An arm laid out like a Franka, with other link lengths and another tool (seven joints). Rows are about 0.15 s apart.
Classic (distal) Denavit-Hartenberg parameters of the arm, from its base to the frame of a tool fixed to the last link. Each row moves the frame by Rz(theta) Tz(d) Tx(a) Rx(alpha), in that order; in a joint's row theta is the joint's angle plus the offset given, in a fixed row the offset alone. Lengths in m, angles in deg.
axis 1: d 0.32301  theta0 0  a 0  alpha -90
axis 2: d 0  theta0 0  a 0  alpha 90
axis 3: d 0.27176  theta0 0  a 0.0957  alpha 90
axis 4: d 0  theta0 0  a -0.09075  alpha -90
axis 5: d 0.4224  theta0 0  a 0  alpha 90
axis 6: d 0  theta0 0  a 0.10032  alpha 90
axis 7: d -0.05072  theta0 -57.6  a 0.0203  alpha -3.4
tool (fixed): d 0.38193  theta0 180  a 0  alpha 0
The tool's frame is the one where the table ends.
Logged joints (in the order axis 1, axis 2, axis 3, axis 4, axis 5, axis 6, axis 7), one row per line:
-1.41 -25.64 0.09 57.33 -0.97 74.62 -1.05
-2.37 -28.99 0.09 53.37 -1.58 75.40 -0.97
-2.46 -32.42 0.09 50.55 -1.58 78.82 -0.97
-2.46 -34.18 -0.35 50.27 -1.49 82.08 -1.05
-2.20 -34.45 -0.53 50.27 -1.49 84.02 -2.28
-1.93 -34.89 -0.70 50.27 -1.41 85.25 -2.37
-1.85 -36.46 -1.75 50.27 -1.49 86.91 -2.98
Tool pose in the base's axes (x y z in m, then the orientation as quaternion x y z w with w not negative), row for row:
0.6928 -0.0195 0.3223 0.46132 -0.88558 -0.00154 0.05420
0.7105 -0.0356 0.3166 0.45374 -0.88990 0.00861 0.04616
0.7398 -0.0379 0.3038 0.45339 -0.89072 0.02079 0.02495
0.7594 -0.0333 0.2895 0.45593 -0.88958 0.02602 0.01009
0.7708 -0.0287 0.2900 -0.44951 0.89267 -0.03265 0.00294
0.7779 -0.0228 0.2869 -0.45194 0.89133 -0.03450 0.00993
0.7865 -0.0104 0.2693 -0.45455 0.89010 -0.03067 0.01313
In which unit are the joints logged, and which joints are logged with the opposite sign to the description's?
The joints are logged in degrees. Opposite sign: axis 2, axis 3, axis 4, axis 7.
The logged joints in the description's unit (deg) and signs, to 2 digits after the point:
-1.41 25.64 -0.09 -57.33 -0.97 74.62 1.05
-2.37 28.99 -0.09 -53.37 -1.58 75.40 0.97
-2.46 32.42 -0.09 -50.55 -1.58 78.82 0.97
-2.46 34.18 0.35 -50.27 -1.49 82.08 1.05
-2.20 34.45 0.53 -50.27 -1.49 84.02 2.28
-1.93 34.89 0.70 -50.27 -1.41 85.25 2.37
-1.85 36.46 1.75 -50.27 -1.49 86.91 2.98

